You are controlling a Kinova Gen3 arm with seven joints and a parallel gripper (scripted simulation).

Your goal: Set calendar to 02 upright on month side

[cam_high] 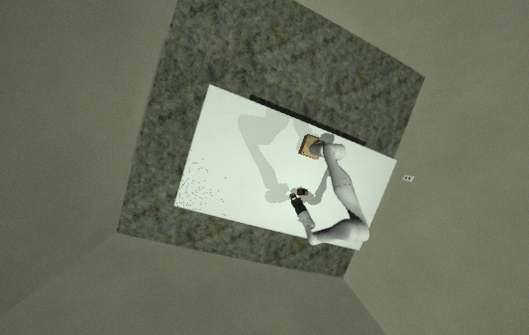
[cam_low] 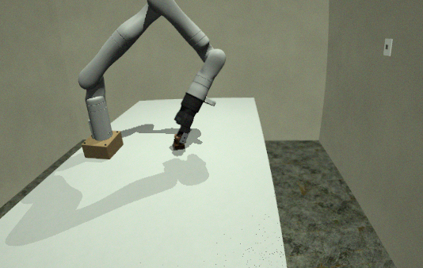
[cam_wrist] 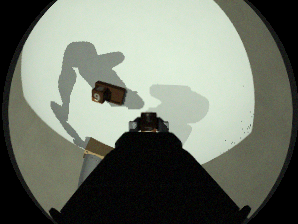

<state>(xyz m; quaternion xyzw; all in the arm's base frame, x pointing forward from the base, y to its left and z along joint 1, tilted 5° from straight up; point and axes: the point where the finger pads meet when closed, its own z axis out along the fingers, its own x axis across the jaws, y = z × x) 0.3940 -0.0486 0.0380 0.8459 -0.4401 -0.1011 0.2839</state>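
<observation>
The brown tray is 10 cm to the left of my hand, 8 cm below it and 4 cm behind it. Also, from my hand: brown calendar cube (1 cm below, 1 cm behind).
</observation>
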